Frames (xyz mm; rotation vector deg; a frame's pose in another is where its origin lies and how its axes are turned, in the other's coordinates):
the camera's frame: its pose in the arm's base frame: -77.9 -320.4 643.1 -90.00 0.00 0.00
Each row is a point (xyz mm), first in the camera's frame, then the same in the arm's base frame.
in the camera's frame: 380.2 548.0 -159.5
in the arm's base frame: 302.3 -479.9 95.1
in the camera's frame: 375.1 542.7 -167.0
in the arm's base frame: 297.2 -487.4 100.4
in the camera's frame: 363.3 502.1 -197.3
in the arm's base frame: 285.4 -517.7 141.0
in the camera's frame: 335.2 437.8 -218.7
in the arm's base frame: 257.3 -539.1 205.3
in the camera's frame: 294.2 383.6 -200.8
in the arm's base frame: 216.3 -521.2 259.5
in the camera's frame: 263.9 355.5 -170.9
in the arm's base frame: 186.0 -491.3 287.6
